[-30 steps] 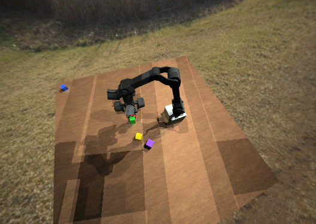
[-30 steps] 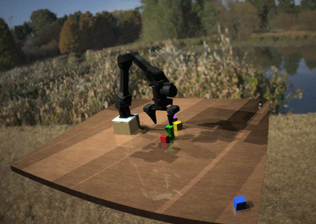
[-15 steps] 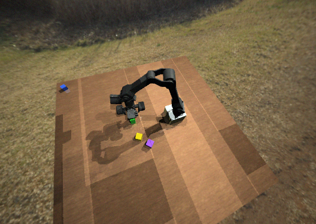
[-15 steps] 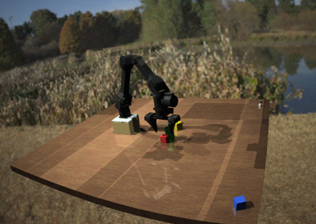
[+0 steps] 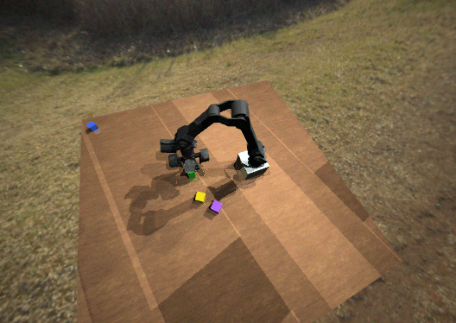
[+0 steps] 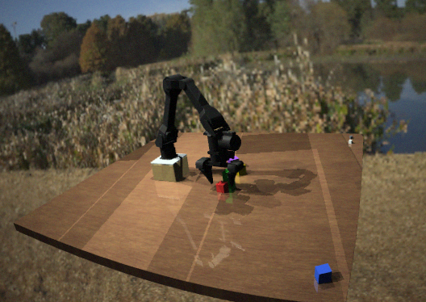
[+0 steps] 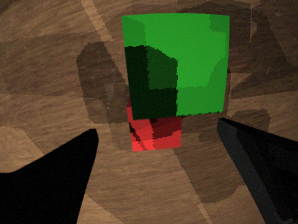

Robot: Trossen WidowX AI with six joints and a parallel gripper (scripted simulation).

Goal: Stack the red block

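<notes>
My gripper tip is 1 cm above the red block. Also, from my gripper tip: purple block (24 cm to the left, 7 cm behind, 1 cm below); then yellow block (18 cm to the left, 1 cm below, 1 cm behind); then blue block (51 cm ahead, 39 cm to the right, 1 cm below).
</notes>
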